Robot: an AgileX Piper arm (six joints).
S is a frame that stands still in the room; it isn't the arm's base.
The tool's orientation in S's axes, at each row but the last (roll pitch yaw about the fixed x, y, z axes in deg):
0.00 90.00 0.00
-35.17 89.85 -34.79
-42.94 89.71 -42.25
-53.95 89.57 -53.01
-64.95 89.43 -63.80
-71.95 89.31 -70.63
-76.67 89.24 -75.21
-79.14 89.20 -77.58
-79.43 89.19 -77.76
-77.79 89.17 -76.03
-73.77 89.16 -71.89
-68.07 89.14 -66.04
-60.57 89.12 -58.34
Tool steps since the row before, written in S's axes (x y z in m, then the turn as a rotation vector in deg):
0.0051 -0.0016 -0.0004 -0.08 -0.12 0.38
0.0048 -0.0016 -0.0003 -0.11 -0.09 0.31
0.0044 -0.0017 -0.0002 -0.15 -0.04 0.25
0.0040 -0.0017 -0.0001 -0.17 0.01 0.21
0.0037 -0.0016 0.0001 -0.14 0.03 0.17
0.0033 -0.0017 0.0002 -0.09 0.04 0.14
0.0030 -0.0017 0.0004 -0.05 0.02 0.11
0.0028 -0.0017 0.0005 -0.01 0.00 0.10
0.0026 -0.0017 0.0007 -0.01 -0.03 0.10
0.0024 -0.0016 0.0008 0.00 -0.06 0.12
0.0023 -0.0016 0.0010 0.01 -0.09 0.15
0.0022 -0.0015 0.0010 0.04 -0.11 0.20
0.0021 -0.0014 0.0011 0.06 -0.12 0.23
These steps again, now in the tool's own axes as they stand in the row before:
0.0004 -0.0016 0.0051 -0.38 -0.12 -0.08
0.0003 -0.0016 0.0048 -0.31 -0.09 -0.11
0.0002 -0.0018 0.0044 -0.25 -0.04 -0.15
0.0001 -0.0018 0.0040 -0.21 0.01 -0.17
-0.0001 -0.0017 0.0037 -0.17 0.03 -0.14
-0.0002 -0.0018 0.0033 -0.14 0.04 -0.09
-0.0004 -0.0018 0.0030 -0.11 0.02 -0.05
-0.0005 -0.0018 0.0028 -0.10 0.00 -0.01
-0.0007 -0.0018 0.0026 -0.10 -0.03 -0.01
-0.0008 -0.0017 0.0024 -0.12 -0.06 0.00
-0.0010 -0.0017 0.0023 -0.15 -0.09 0.01
-0.0010 -0.0016 0.0022 -0.20 -0.11 0.04
-0.0011 -0.0015 0.0021 -0.23 -0.13 0.06

